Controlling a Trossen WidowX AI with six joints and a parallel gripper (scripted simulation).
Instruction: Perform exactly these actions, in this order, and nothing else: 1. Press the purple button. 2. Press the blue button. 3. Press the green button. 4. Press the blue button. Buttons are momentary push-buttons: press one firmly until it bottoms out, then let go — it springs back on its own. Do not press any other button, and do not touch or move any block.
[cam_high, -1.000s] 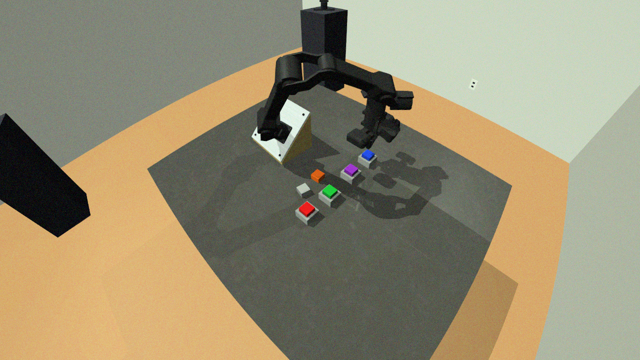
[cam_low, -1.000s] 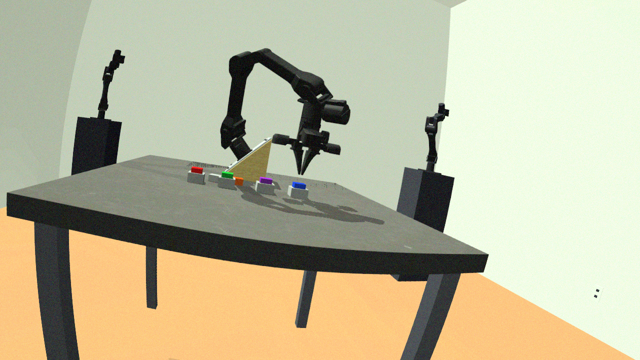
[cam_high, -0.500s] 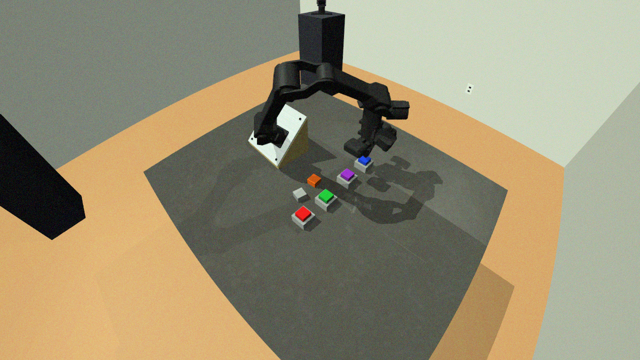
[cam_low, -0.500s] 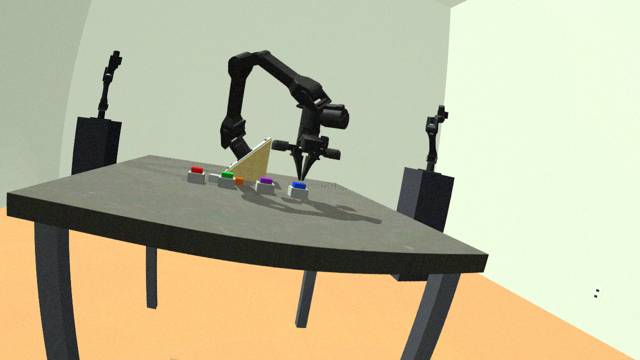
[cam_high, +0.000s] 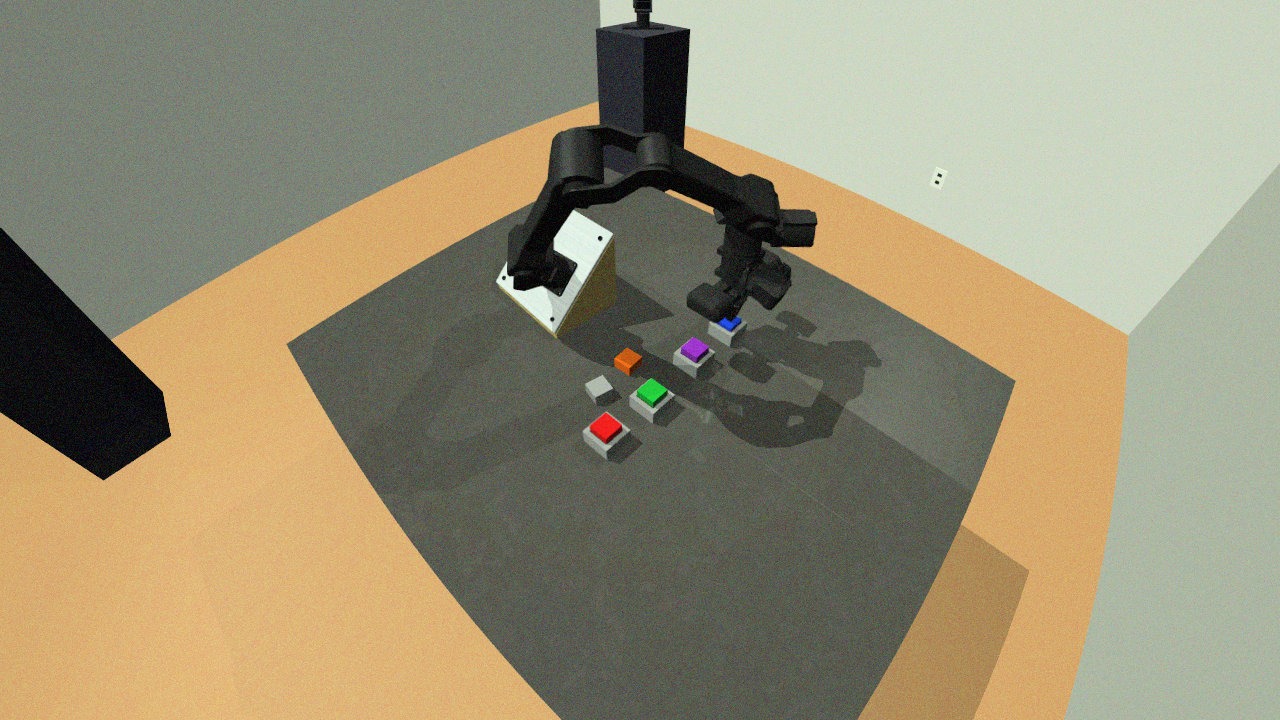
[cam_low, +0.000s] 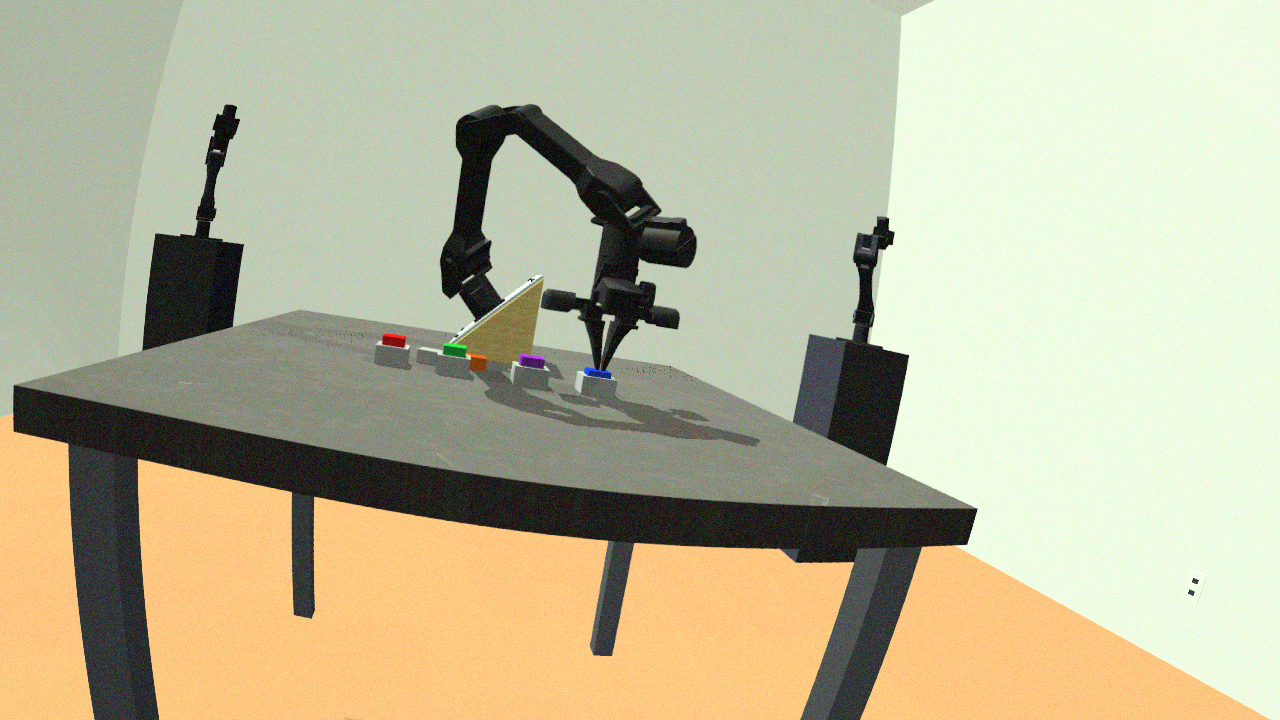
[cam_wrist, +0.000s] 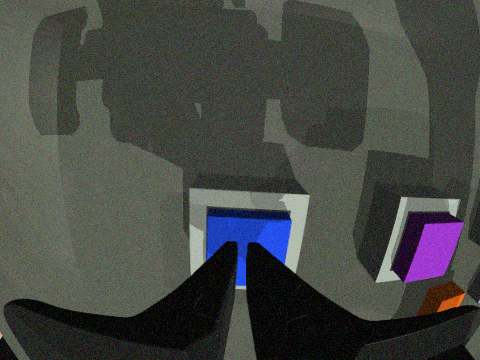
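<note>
Right now my gripper tip is 1 cm above the blue button. The rest, counted from my gripper tip: purple button (10 cm to the right); orange block (7 cm behind, 17 cm to the right, 2 cm below); green button (1 cm ahead, 21 cm to the right).
</note>
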